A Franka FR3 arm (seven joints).
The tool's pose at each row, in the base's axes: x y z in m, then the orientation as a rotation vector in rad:
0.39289 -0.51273 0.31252 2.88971 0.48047 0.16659
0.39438 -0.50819 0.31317 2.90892 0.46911 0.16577
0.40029 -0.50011 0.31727 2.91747 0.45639 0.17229
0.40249 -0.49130 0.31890 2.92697 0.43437 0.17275
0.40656 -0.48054 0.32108 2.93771 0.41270 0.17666
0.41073 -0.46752 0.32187 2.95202 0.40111 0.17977
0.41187 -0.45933 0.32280 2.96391 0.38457 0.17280
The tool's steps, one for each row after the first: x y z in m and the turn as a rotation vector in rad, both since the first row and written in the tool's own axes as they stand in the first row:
0.00295 -0.00360 -0.00125 0.01662 0.00053 0.01046
0.01150 -0.00835 -0.00588 0.02225 0.00466 0.02058
0.01661 -0.01547 -0.00877 0.02761 0.00400 0.03644
0.02416 -0.02370 -0.01229 0.03422 0.00584 0.05246
0.03245 -0.03429 -0.01485 0.04614 0.00848 0.06231
0.03631 -0.04131 -0.01711 0.05553 0.00374 0.07424

